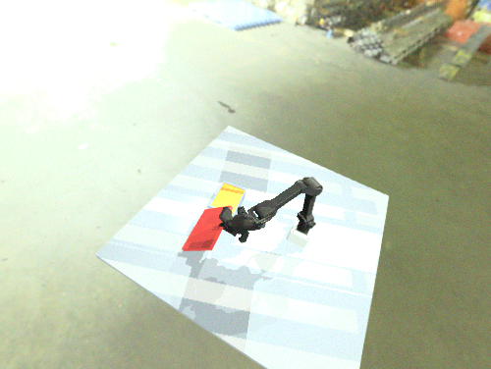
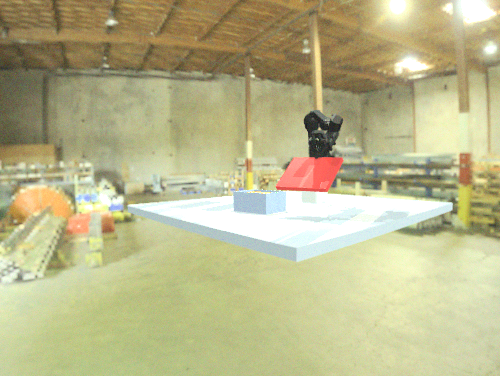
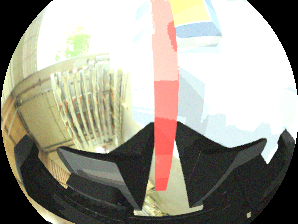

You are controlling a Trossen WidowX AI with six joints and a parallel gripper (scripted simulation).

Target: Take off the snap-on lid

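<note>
Right now my gripper tip is 60 mm short of the red lid, 50 mm above it and 10 mm to the right of it. Also, from my gripper tip: storage box (260 mm to the right, 190 mm below, 110 mm ahead).
</note>
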